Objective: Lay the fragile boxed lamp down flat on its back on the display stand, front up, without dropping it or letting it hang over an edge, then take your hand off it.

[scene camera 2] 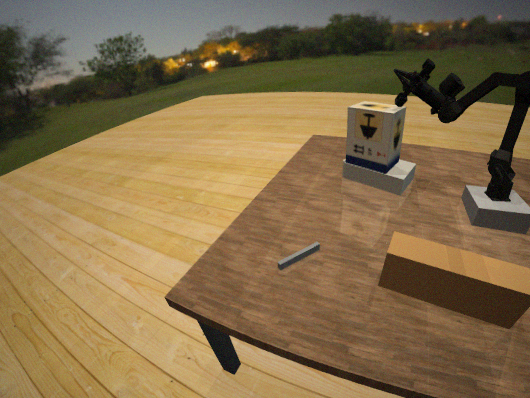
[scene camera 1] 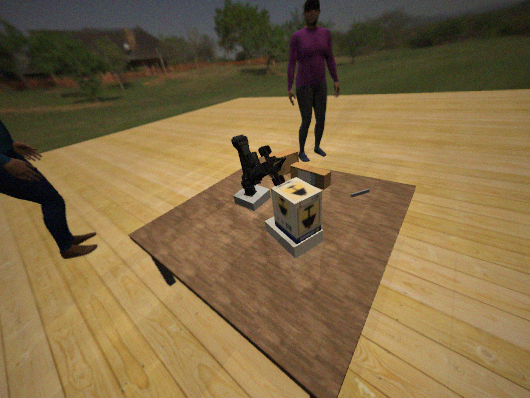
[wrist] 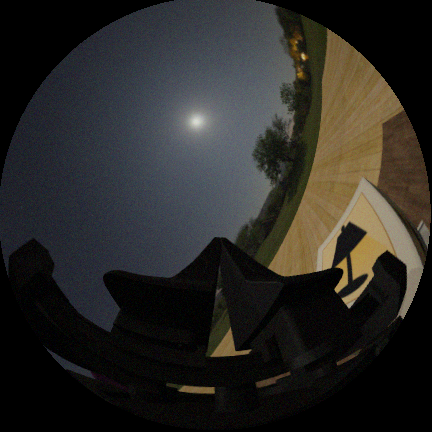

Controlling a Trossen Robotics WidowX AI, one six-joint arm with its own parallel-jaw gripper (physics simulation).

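Places are measured from the arm's base along level axes (x ahead, y left, z up), in millimetres.
Pixels of known places: gripper, fingertip midpoint: (scene camera 2: 394, 69) (scene camera 1: 285, 158) (wrist: 218, 242); arm's base, origin of the base link: (scene camera 2: 497, 196) (scene camera 1: 250, 193).
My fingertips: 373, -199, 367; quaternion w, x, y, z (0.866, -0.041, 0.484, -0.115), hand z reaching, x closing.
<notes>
Ahead of a thing's pixels: the offset from my fingertips to its top centre, as dx, dy, dz. Level surfaces: height alone.
The boxed lamp @(+48, -18, -136) (scene camera 1: 295, 210) (scene camera 2: 375, 135) (wrist: 377, 232) stands upright on the light grey display stand (scene camera 1: 306, 247) (scene camera 2: 371, 178). It has lamp pictures on its sides and top and a dark blue band at the bottom; the side pictures look upside down. In scene camera 2 the box sits near the left edge of the stand, with bare stand at the right. My gripper (scene camera 1: 285, 160) (scene camera 2: 396, 71) (wrist: 218, 242) is shut and empty. Its tips are above the box's top level, and a side part of the hand is close to a top corner. Whether it touches is unclear.
The brown table @(dz -433) (scene camera 1: 240, 270) (scene camera 2: 260, 280) bears the arm's base block (scene camera 1: 251, 198) (scene camera 2: 495, 212), a long cardboard box @(-90, +569, -322) (scene camera 1: 320, 175) (scene camera 2: 450, 280) and a small grey bar @(+269, +497, -411) (scene camera 1: 360, 192) (scene camera 2: 299, 255). Another cardboard box @(-349, +660, -272) (scene camera 1: 290, 160) is behind the arm. Two people stand beyond the table.
</notes>
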